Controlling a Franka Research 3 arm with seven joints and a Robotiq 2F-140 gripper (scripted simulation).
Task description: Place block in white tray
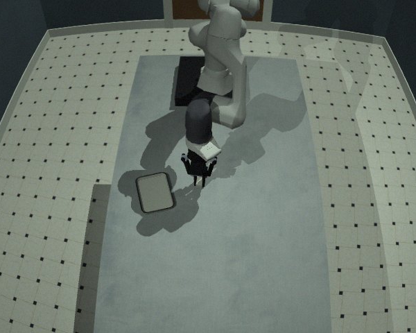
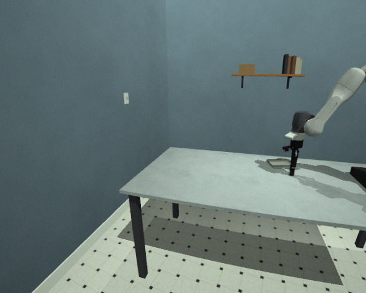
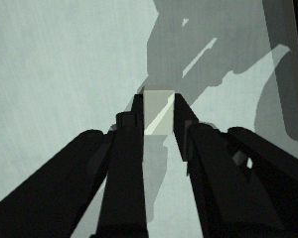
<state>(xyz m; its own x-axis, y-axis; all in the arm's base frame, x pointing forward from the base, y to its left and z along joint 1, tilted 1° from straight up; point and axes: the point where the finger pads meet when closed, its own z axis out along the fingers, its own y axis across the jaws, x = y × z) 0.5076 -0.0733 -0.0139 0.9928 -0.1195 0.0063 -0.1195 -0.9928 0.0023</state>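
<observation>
My hand is 5 cm short of the white tray, 18 cm to the left of it and 2 cm above it. The rest, counted from my hand: block (2 cm below).
</observation>
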